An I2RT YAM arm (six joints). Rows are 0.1 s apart.
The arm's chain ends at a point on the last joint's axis. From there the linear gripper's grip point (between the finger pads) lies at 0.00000 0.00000 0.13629 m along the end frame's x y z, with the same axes.
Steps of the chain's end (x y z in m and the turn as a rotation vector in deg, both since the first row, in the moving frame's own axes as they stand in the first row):
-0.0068 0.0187 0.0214 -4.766 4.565 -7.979
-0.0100 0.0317 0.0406 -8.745 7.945 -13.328
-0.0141 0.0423 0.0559 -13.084 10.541 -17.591
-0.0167 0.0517 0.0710 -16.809 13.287 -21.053
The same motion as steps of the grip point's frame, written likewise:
0.0048 0.0292 0.0205 -4.766 4.565 -7.979
0.0110 0.0500 0.0377 -8.745 7.945 -13.328
0.0149 0.0687 0.0501 -13.084 10.541 -17.591
0.0207 0.0842 0.0617 -16.809 13.287 -21.053

